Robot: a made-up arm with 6 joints. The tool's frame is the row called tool.
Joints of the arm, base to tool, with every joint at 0 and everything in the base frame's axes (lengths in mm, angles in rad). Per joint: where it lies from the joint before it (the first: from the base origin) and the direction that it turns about. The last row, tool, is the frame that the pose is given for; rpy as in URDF.
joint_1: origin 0.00 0.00 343.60 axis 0 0 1
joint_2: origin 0.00 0.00 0.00 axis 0 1 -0.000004
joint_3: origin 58.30 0.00 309.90 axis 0 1 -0.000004
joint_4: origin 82.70 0.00 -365.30 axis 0 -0.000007 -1
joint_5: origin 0.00 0.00 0.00 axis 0 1 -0.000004
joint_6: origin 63.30 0.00 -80.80 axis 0 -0.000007 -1
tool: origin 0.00 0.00 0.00 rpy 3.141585 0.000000 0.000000
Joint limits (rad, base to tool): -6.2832..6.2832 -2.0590..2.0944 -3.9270..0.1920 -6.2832..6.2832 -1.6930..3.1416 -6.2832..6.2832
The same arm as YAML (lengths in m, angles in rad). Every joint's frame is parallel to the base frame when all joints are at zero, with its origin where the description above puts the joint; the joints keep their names.
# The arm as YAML. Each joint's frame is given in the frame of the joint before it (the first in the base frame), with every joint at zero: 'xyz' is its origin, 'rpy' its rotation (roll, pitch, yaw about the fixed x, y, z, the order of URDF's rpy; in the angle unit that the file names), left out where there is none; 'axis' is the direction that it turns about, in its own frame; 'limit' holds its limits. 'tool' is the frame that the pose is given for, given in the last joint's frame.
units:
  length: m
  angle: rad
joints:
  - name: joint_1
    type: revolute
    origin:
      xyz: [0.0, 0.0, 0.3436]
    axis: [0.0, 0.0, 1.0]
    limit:
      lower: -6.2832
      upper: 6.2832
  - name: joint_2
    type: revolute
    origin:
      xyz: [0.0, 0.0, 0.0]
    axis: [0.0, 1.0, 0.0]
    limit:
      lower: -2.059
      upper: 2.0944
  - name: joint_3
    type: revolute
    origin:
      xyz: [0.0583, 0.0, 0.3099]
    axis: [0.0, 1.0, 0.0]
    limit:
      lower: -3.927
      upper: 0.192
  - name: joint_4
    type: revolute
    origin:
      xyz: [0.0827, 0.0, -0.3653]
    axis: [0.0, 0.0, -1.0]
    limit:
      lower: -6.2832
      upper: 6.2832
  - name: joint_5
    type: revolute
    origin:
      xyz: [0.0, 0.0, 0.0]
    axis: [0.0, 1.0, 0.0]
    limit:
      lower: -1.693
      upper: 3.1416
  - name: joint_6
    type: revolute
    origin:
      xyz: [0.0633, 0.0, -0.0808]
    axis: [0.0, 0.0, -1.0]
    limit:
      lower: -6.2832
      upper: 6.2832
tool:
  origin:
    xyz: [0.0, 0.0, 0.0]
    rpy: [3.1416, 0.0, 0.0]

